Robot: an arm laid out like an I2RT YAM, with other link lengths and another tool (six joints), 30 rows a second.
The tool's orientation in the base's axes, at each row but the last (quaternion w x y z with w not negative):
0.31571, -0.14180, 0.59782, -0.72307
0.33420, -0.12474, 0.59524, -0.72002
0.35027, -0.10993, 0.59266, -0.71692
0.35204, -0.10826, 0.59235, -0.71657
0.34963, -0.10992, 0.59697, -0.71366
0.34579, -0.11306, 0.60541, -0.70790
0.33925, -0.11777, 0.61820, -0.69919
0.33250, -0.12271, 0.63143, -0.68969
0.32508, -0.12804, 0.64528, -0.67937
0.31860, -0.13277, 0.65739, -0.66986
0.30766, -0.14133, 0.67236, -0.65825
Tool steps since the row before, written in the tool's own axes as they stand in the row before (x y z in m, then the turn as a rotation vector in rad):
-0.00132, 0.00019, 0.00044, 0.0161, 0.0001, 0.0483
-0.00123, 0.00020, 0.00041, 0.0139, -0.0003, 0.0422
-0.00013, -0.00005, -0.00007, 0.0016, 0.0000, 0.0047
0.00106, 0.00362, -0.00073, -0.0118, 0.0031, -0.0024
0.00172, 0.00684, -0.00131, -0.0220, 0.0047, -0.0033
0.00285, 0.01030, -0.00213, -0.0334, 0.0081, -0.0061
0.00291, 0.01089, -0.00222, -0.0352, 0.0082, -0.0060
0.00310, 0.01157, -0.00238, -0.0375, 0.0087, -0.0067
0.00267, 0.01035, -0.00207, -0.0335, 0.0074, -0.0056
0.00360, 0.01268, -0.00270, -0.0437, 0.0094, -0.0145
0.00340, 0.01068, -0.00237, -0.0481, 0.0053, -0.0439
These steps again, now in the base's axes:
0.00131, 0.00047, 0.00015, 0.0159, -0.0475, 0.0090
0.00122, 0.00044, 0.00019, 0.0139, -0.0414, 0.0082
0.00004, 0.00014, 0.00006, 0.0015, -0.0046, 0.0009
0.00017, -0.00029, -0.00383, 0.0084, 0.0092, -0.0004
0.00051, -0.00036, -0.00715, 0.0159, 0.0162, 0.0005
0.00030, -0.00041, -0.01089, 0.0239, 0.0255, -0.0004
0.00012, -0.00012, -0.01149, 0.0253, 0.0265, 0.0000
-0.00021, 0.00019, -0.01221, 0.0268, 0.0285, 0.0000
-0.00039, 0.00048, -0.01087, 0.0240, 0.0251, 0.0004
-0.00115, 0.00084, -0.01338, 0.0270, 0.0385, 0.0000
-0.00175, 0.00087, -0.01129, 0.0119, 0.0642, 0.0033

